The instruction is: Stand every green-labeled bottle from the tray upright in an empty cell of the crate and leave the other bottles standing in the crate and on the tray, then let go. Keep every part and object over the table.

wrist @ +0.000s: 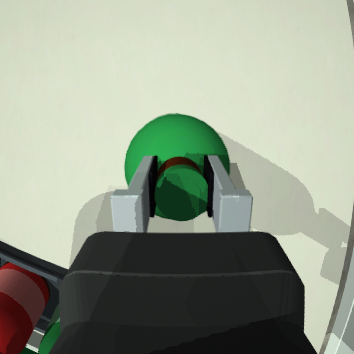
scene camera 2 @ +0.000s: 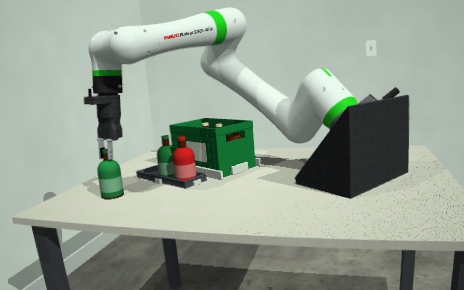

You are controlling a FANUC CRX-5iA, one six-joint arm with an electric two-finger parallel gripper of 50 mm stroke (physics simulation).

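Frame: origin at the arm's base, x ahead, y left, z up, level; metres.
Where they show: gripper, between the fingertips: (wrist: 180, 173) (scene camera 2: 106, 158); arm's base, origin of its link: (scene camera 2: 356, 131).
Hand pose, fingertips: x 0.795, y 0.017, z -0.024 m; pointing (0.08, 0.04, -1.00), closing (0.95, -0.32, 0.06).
Each offset is from my fingertips to the top centre of the thing. "pt": to the spot under its first point. Level surfaces: height alone.
A green bottle with a pale green label @[dx -0.001, dy -0.004, dz +0.030 m] (scene camera 2: 110, 179) (wrist: 175, 135) stands upright on the table, left of the tray. My gripper (scene camera 2: 105, 150) (wrist: 180, 173) is shut on its neck from above, one finger on each side of the cap. The dark tray @[pt dx -0.245, dy -0.041, dz -0.115 m] (scene camera 2: 187, 184) bears another green bottle @[dx -0.164, dy -0.154, dz +0.034 m] (scene camera 2: 165, 155) and a red bottle @[dx -0.232, dy -0.099, dz +0.034 m] (scene camera 2: 184, 162) (wrist: 20, 300), both upright. The green crate @[dx -0.265, dy -0.247, dz +0.049 m] (scene camera 2: 240, 152) stands behind the tray. Two pale caps show above its rim in the scene view; its cells are mostly hidden by its walls.
White brackets @[pt dx -0.418, dy -0.181, dz -0.111 m] (scene camera 2: 240, 168) sit at the crate's base. The black wedge-shaped robot mount (scene camera 2: 377, 145) stands on the right of the table @[dz -0.126 m] (scene camera 2: 240, 215). The table's front edge runs in front of the held bottle. The arm passes above the crate.
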